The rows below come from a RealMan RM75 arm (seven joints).
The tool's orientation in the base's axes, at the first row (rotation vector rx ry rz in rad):
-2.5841 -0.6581 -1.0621
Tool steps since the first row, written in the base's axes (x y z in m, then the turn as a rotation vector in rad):
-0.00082 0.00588 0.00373 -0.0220 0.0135 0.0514
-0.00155 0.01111 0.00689 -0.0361 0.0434 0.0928
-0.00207 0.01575 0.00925 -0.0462 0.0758 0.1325
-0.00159 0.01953 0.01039 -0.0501 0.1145 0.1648
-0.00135 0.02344 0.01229 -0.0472 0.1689 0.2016
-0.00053 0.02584 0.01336 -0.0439 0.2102 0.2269
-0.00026 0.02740 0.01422 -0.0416 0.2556 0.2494
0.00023 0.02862 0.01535 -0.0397 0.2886 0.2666
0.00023 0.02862 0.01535 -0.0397 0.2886 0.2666
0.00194 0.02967 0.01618 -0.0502 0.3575 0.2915
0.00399 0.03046 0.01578 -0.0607 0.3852 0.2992
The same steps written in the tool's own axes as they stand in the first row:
0.00395 -0.00575 -0.00068 0.0271 -0.0265 -0.0432
0.00736 -0.01085 -0.00117 0.0570 -0.0625 -0.0682
0.01014 -0.01528 -0.00123 0.0890 -0.0984 -0.0885
0.01241 -0.01838 -0.00019 0.1215 -0.1361 -0.0975
0.01512 -0.02176 0.00022 0.1663 -0.1842 -0.0991
0.01714 -0.02349 0.00094 0.1991 -0.2199 -0.0979
0.01840 -0.02476 0.00114 0.2306 -0.2595 -0.0936
0.01989 -0.02565 0.00115 0.2542 -0.2882 -0.0910
0.01989 -0.02565 0.00115 0.2542 -0.2882 -0.0910
0.02188 -0.02575 0.00201 0.2865 -0.3546 -0.0864
0.02312 -0.02537 0.00383 0.2939 -0.3843 -0.0867

